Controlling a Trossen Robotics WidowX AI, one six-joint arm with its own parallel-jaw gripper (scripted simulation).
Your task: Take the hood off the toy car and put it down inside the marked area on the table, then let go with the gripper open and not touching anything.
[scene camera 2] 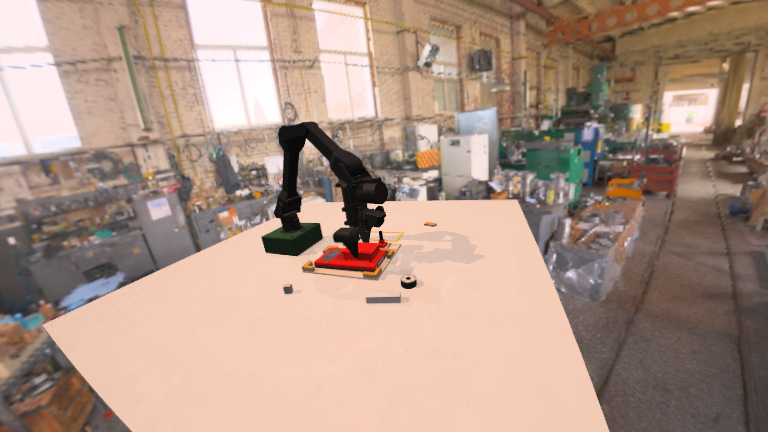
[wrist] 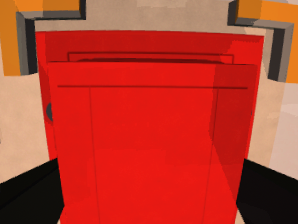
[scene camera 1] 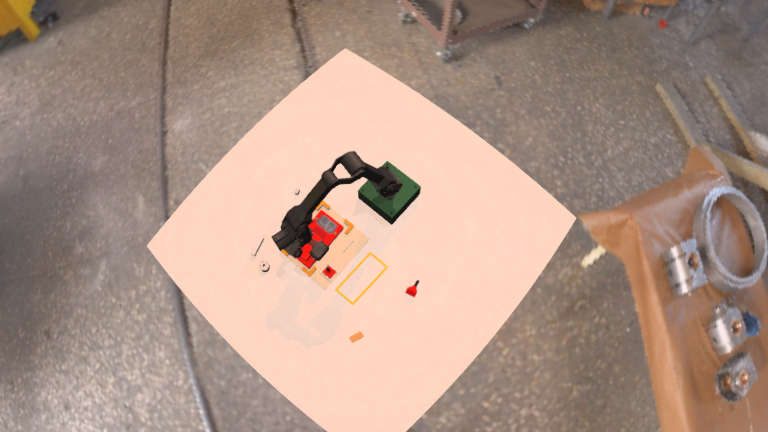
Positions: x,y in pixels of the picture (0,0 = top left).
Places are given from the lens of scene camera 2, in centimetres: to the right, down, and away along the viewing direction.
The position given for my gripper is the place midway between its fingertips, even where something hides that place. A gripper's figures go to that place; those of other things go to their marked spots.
my gripper (scene camera 2: pixel 361 252): -7, 11, 73
red toy car (scene camera 2: pixel 333 259): -16, 13, 74
